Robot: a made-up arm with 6 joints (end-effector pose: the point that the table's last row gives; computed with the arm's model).
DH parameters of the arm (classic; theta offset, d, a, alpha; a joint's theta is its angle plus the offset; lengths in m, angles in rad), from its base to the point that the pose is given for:
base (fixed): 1.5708 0.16 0 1.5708
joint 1: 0 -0.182 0.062 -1.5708
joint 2: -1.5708 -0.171 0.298 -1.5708
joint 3: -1.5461 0 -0.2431 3.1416
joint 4: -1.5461 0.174 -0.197 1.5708
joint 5: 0 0.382 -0.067 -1.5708
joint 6: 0 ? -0.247 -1.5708
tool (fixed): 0 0.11 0 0
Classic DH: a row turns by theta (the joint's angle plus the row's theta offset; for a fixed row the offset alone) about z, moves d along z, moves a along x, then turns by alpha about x.
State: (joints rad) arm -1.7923 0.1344 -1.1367 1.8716 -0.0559 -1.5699
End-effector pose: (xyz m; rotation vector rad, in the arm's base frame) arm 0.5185 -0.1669 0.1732 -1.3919 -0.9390 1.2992
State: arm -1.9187 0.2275 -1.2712 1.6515 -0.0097 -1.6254
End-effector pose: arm 0.5270 -0.1630 0.1243 -1.4734 -0.6586 1.3062
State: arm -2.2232 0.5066 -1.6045 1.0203 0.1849 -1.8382
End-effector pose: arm 0.5067 -0.2117 -0.0157 -1.6938 0.2383 1.0501
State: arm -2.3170 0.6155 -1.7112 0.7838 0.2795 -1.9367
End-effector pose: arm 0.4938 -0.2480 -0.0627 -1.7510 0.5897 0.8486
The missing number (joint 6, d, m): -0.04
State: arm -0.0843 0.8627 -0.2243 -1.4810 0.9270 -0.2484
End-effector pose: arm -0.2123 0.1257 -0.0104 -1.0614 1.0128 -0.2243
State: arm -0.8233 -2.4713 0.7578 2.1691 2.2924 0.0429
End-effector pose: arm -0.4813 -0.4060 0.0899 -0.3863 1.8736 0.5348
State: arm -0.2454 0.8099 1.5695 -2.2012 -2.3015 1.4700
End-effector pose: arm 0.4116 0.2394 0.3876 0.5146 1.0577 -1.7478
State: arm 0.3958 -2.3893 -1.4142 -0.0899 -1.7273 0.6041
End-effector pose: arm -1.1947 0.0183 -0.3734 -0.8827 0.1416 -0.1471
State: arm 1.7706 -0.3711 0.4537 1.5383 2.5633 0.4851
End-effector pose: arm 0.3589 0.5041 0.0849 -0.4985 -1.6131 2.2387
